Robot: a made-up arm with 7 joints.
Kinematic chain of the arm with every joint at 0, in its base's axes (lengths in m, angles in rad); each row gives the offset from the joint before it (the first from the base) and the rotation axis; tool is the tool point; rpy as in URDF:
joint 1: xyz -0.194 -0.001 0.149 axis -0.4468 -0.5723 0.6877
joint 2: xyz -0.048 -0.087 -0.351 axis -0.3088 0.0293 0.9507
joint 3: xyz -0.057 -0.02 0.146 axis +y
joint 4: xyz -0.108 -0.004 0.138 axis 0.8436 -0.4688 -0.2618
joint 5: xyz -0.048 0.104 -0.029 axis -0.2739 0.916 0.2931
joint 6: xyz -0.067 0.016 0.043 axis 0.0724 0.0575 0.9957
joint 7: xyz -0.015 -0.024 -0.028 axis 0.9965 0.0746 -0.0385
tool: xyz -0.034 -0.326 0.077 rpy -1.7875 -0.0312 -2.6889
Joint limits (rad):
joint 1: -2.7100..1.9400
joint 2: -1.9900..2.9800
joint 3: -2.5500..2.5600
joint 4: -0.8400..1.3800
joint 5: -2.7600..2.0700
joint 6: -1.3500..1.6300
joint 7: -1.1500..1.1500
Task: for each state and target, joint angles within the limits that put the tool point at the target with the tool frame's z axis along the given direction. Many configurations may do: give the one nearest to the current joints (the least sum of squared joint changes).
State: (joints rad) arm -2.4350 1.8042 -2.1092 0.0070 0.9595 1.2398 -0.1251
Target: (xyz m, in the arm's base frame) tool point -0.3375 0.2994 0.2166 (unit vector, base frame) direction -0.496 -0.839 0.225
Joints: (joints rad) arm -2.7100 1.1488 -2.5500 0.4547 0.2256 0.6908 0.0676
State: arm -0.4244 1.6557 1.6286 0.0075 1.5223 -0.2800 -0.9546
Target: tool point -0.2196 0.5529 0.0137 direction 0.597 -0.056 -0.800
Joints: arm -1.1854 2.2995 1.7960 0.4050 1.1988 -0.4258 -0.5615
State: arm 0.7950 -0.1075 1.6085 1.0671 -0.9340 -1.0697 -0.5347
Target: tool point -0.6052 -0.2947 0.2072 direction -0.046 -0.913 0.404
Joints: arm 0.7886 0.6477 0.8637 0.5459 -0.8018 -0.8205 -0.5677
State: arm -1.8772 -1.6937 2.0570 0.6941 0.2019 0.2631 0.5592
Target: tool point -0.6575 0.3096 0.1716 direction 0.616 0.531 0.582
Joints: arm -1.0810 -1.9900 2.3393 1.3084 1.1129 -0.2228 -0.1202
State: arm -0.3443 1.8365 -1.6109 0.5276 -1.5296 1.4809 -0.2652
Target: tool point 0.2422 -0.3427 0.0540 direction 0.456 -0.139 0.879
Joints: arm 0.6541 1.8314 -1.4310 0.2560 -1.2205 1.2330 -0.6509
